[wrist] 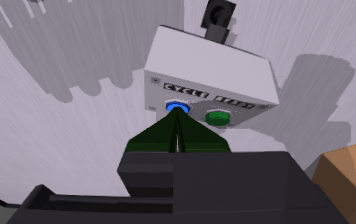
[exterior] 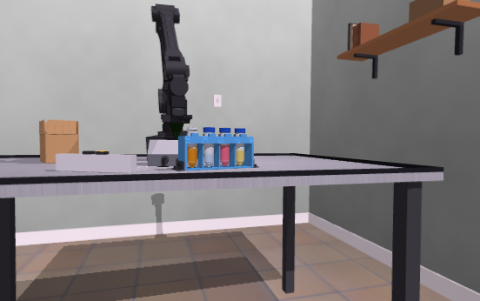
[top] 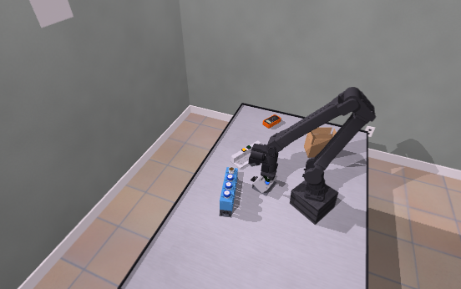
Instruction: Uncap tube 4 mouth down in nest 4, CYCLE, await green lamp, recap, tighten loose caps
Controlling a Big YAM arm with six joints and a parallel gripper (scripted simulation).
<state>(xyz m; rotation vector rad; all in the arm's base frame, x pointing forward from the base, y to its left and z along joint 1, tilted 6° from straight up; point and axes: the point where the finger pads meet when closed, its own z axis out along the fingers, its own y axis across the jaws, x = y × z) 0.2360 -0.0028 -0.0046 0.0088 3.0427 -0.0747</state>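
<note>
Now: hand 10 mm above the blue cycle key. Also, from my hand: white key housing: 20 mm to the right, 20 mm below, 10 mm ahead; cardboard box: 410 mm to the right, 220 mm behind, 10 mm below; green ready key: 40 mm to the right, 10 mm below, 10 mm behind.
</note>
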